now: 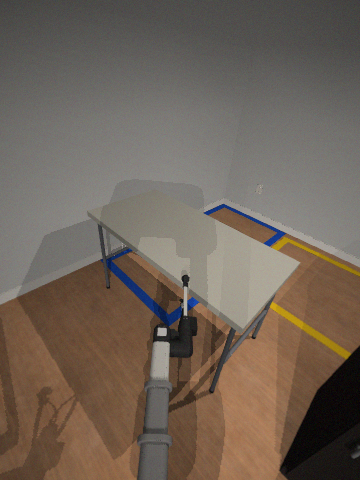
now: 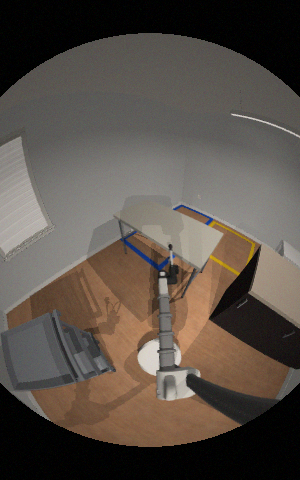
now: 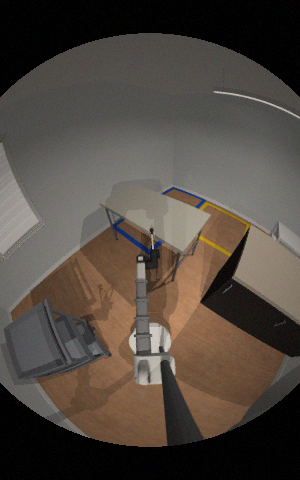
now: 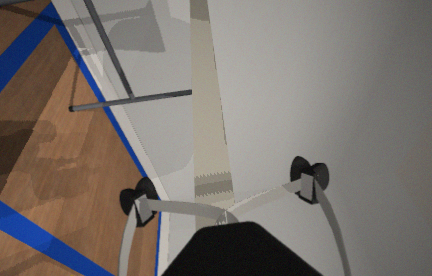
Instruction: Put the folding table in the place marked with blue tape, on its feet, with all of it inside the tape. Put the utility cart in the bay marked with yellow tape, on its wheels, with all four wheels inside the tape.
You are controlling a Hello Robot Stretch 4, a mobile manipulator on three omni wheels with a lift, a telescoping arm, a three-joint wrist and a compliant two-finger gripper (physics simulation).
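Where they show: gripper, fingertip midpoint: point(image 1: 184, 287) point(image 2: 168, 250) point(image 3: 151, 234) point(image 4: 223, 182); robot's base, origin of the base link: point(image 2: 158, 355) point(image 3: 150, 339).
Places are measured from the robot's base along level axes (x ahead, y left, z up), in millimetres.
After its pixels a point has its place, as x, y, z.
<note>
The folding table point(image 1: 165, 215) {1514, 30, 710} point(image 2: 195, 235) {1056, -385, 709} point(image 3: 175, 220) {1020, -332, 709} point(image 4: 212, 125) {933, -34, 695} has a pale top and grey legs. It stands upright at an angle across the blue tape point(image 1: 135, 290) {1486, 253, -28} point(image 2: 141, 254) {1464, 218, -27} point(image 3: 131, 239) {1467, 227, -27} point(image 4: 50, 245) {1578, -421, -27}, with its near left foot and both right feet outside it. My gripper point(image 1: 185, 281) {869, -89, 701} point(image 2: 170, 247) {869, -89, 701} point(image 3: 152, 231) {869, -89, 701} point(image 4: 223, 182) {869, -89, 701} is at the table's near long edge, open, with its fingers apart on either side of the tabletop's edge. The grey utility cart point(image 2: 35, 350) {-108, 812, 766} point(image 3: 32, 340) {-122, 821, 766} is at the lower left, away from the yellow tape point(image 1: 311, 330) {1176, -1147, -27} point(image 2: 223, 264) {1192, -1116, -27} point(image 3: 215, 245) {1207, -1116, -25}; its wheels cannot be made out.
A dark cabinet point(image 1: 325, 420) {452, -680, 422} point(image 2: 255, 320) {137, -775, 593} point(image 3: 245, 305) {140, -773, 617} with a light top stands right of my arm, near the yellow bay. A white object point(image 2: 288, 252) {930, -2414, 422} point(image 3: 287, 237) {862, -2466, 422} shows behind it. Walls meet behind the table, and a window with blinds point(image 2: 22, 195) {1065, 1463, 1323} point(image 3: 15, 205) {1060, 1468, 1199} is at the left.
</note>
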